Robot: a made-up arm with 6 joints.
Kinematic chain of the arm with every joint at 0, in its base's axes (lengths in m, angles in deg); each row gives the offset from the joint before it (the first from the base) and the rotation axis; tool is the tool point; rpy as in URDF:
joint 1: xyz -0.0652 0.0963 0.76 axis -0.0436 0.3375 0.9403
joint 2: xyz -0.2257 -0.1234 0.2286 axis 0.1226 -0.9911 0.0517
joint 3: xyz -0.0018 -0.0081 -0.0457 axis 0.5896 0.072 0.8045
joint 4: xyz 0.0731 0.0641 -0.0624 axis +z
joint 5: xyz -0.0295 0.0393 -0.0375 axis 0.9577 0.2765 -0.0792
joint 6: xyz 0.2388 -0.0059 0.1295 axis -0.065 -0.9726 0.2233
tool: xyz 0.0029 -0.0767 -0.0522 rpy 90 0 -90
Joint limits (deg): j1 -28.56..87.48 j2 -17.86..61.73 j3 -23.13..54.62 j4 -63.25..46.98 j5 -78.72..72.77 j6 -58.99..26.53
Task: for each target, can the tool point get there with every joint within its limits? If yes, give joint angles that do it. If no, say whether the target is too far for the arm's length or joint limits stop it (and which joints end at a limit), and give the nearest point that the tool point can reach.
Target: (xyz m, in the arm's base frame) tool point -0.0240 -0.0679 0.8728
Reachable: yes | joints -16.96 15.83 2.99 -8.89 45.13 7.68
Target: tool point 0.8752 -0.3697 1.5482
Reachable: no: too far | nearest point 0.2669 -0.0285 1.1612 | short by 0.798 m
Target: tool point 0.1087 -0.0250 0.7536
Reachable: yes | joints 48.78 0.20 0.89 -21.41 48.35 14.96
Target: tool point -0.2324 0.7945 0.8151
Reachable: no: joint limits stop it (at a limit: joint 1, joint 2, joint 3, joint 4, joint 5, joint 6) | nearest point -0.1951 0.4458 0.8449 | short by 0.352 m
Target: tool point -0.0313 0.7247 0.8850
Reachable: no: joint limits stop it (at a limit: joint 1, joint 3, joint 4, joint 5, joint 6) | nearest point -0.1429 0.4272 0.8898 | short by 0.318 m
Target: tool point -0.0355 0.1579 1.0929
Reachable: yes | joints -5.67 50.36 27.51 12.66 37.50 0.55
